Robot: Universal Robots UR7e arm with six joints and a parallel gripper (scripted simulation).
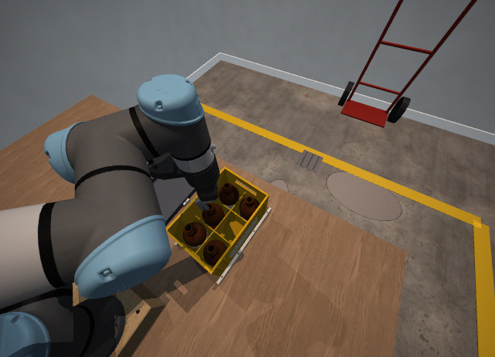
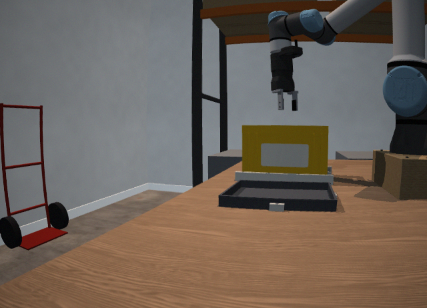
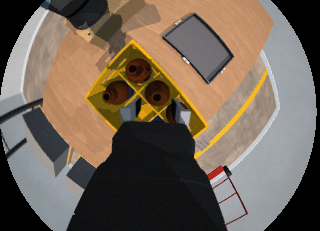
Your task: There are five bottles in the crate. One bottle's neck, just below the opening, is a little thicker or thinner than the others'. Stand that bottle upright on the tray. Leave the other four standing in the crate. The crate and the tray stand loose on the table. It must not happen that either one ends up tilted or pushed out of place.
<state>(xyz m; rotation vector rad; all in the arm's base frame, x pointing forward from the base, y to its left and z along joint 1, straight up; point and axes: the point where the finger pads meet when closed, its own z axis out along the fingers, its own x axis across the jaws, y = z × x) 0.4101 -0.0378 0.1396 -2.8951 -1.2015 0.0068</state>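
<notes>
My hand is 160 mm above the yellow crate and 40 mm to the left of it. Round my hand: glass bottle (150 mm below, 90 mm to the right, 90 mm behind); dark tray (250 mm to the left, 230 mm below, 20 mm behind).
</notes>
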